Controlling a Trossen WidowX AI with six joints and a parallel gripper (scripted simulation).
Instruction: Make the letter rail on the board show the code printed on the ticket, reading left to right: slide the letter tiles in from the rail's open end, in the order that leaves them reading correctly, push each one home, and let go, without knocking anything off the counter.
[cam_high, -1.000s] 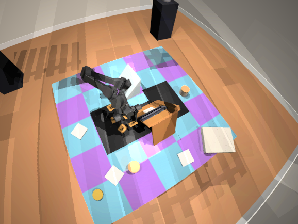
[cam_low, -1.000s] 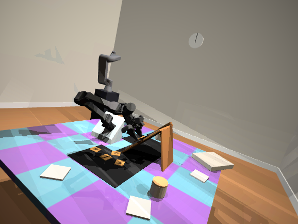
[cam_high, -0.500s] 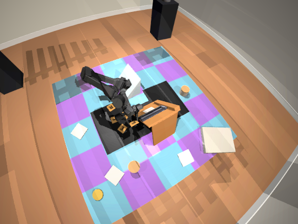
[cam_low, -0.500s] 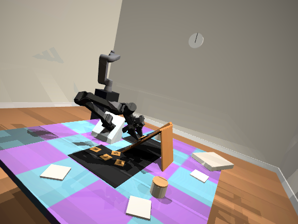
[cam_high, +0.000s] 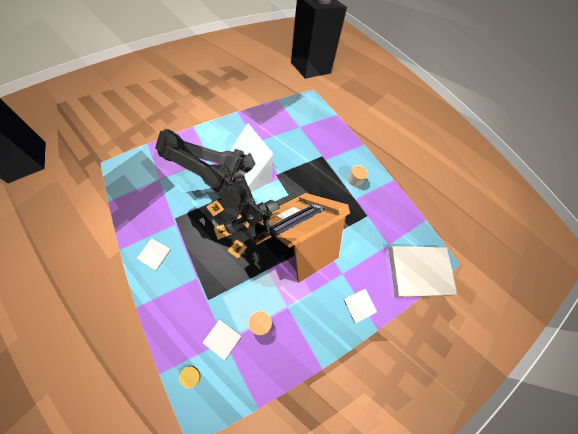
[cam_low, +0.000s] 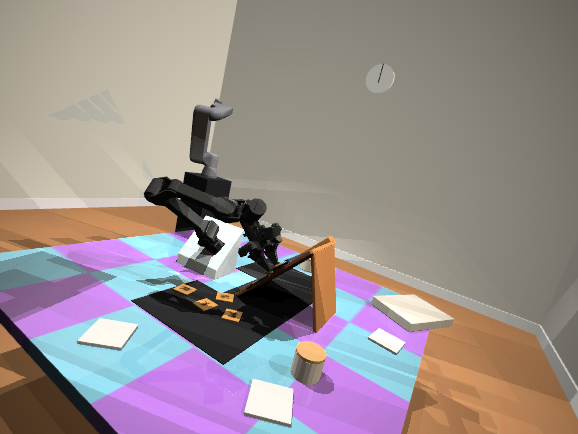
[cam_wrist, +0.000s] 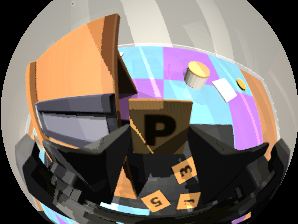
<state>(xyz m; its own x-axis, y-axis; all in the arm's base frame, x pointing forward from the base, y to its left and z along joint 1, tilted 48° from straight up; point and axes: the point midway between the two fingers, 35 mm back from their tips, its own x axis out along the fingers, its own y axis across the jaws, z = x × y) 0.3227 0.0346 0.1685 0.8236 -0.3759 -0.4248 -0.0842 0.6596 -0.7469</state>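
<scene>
My gripper tip is 80 mm past the white ticket, 150 mm to the right of it and 80 mm above it. The rest, counted from my gripper tip: black mat 160 mm behind, 110 mm to the left, 180 mm below; letter tile 160 mm behind, 110 mm to the right, 170 mm below; orange letter tile marked p right at my gripper tip.
</scene>
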